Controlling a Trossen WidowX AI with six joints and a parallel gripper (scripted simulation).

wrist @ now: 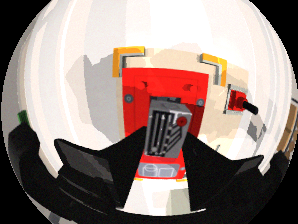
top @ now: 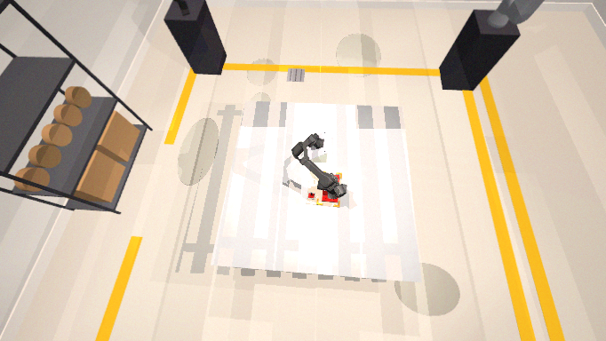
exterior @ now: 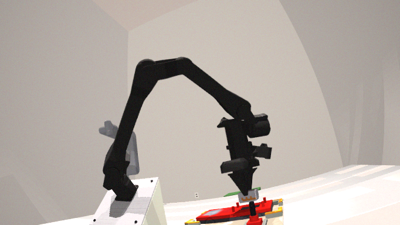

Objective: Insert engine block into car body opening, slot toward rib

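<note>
Now: the grey engine block 10 mm below my gripper tip.
</note>
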